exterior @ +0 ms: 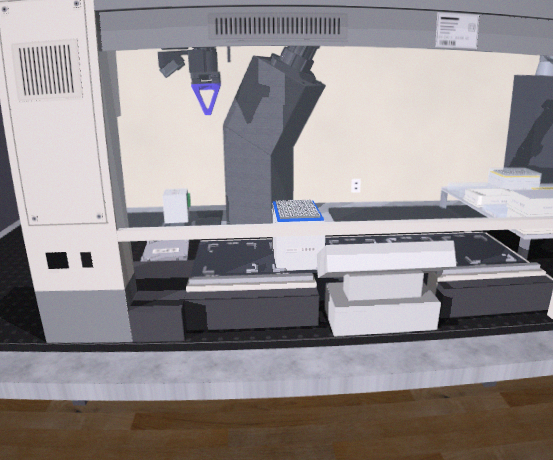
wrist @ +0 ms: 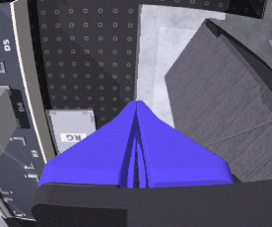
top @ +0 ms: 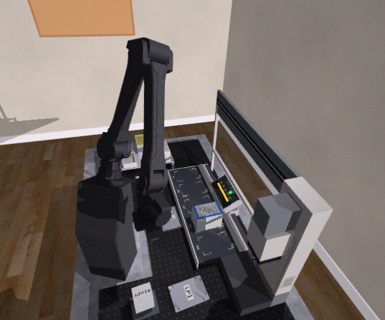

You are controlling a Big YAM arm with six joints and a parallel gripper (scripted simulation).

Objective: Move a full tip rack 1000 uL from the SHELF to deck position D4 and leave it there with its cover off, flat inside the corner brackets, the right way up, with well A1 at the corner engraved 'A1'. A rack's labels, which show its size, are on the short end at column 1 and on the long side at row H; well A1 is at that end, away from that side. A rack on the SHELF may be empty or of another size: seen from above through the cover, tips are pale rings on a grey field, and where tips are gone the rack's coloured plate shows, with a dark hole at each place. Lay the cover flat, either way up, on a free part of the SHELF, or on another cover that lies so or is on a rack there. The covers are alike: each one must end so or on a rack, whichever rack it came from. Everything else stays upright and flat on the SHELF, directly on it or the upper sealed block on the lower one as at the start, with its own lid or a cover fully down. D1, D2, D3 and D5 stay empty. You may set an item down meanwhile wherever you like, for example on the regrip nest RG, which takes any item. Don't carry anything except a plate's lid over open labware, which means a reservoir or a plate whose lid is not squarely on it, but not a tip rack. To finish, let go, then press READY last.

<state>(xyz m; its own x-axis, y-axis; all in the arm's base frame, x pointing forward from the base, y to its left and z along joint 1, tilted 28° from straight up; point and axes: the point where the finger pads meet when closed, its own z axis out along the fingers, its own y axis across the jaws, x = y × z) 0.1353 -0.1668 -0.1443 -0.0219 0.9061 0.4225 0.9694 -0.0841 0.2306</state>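
The ready block is 230 mm below my hand, 70 mm to the right of it and 60 mm behind it. Also, from my hand: instrument tower: 450 mm ahead, 180 mm to the right, 30 mm below; then tip rack: 300 mm ahead, 190 mm below, 180 mm to the left; then regrip nest RG: 310 mm below, 290 mm to the left, 130 mm ahead.
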